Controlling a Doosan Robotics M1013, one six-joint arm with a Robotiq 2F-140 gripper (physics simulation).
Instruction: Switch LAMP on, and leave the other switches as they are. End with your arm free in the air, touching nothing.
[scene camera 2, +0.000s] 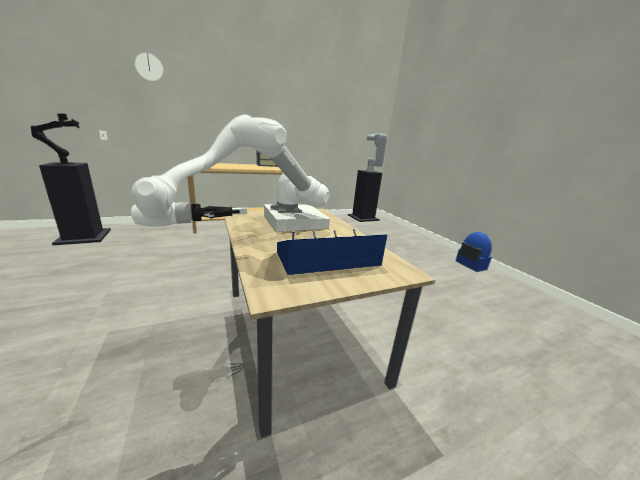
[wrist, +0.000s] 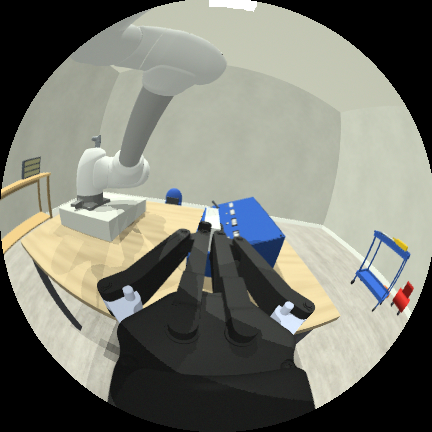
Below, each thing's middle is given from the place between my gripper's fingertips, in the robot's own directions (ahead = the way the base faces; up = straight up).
I see the blue switch box (scene camera 2: 298, 256) 400 mm to the left of my hand, 170 mm below it and 120 mm ahead of it.
